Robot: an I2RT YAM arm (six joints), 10 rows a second.
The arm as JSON. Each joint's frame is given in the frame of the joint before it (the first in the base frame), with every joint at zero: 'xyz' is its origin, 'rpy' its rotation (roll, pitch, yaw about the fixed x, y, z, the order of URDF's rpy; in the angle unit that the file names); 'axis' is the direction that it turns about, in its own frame. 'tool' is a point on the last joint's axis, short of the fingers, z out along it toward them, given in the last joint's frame.
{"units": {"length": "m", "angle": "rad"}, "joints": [
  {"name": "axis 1", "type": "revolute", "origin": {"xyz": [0.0, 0.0, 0.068], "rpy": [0.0, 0.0, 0.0]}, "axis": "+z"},
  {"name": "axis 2", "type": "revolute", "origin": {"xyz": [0.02, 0.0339, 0.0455], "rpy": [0.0, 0.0, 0.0]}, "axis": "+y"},
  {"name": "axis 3", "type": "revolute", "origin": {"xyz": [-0.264, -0.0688, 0.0], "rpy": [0.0, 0.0, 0.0]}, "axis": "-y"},
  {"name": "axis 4", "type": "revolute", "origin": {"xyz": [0.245, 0.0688, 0.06], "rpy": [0.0, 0.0, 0.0]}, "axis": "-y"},
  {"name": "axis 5", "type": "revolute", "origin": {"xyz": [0.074, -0.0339, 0.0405], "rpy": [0.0, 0.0, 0.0]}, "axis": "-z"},
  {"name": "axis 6", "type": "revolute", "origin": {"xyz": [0.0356, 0.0, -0.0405], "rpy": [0.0, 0.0, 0.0]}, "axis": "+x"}
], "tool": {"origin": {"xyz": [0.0, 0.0, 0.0], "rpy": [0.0, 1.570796, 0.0]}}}
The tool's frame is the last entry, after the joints.
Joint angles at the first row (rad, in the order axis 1, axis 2, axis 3, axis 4, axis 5, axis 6):
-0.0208, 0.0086, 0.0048, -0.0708, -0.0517, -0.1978
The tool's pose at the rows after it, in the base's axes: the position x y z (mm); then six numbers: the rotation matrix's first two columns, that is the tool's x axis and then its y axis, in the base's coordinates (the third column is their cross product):
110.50, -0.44, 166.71, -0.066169, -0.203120, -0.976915, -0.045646, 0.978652, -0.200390
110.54, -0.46, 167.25, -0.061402, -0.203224, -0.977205, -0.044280, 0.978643, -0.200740
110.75, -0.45, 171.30, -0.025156, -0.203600, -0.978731, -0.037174, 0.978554, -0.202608
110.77, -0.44, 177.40, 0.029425, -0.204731, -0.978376, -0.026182, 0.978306, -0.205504
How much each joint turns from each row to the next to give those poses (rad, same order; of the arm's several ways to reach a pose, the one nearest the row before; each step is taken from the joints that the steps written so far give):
0.0001, 0.0000, 0.0000, 0.0004, -0.0003, -0.0084
-0.0001, 0.0000, 0.0000, 0.0050, 0.0003, 0.0000
0.0000, 0.0000, 0.0000, 0.0370, -0.0004, 0.0004
0.0000, -0.0001, 0.0000, 0.0556, -0.0004, 0.0000

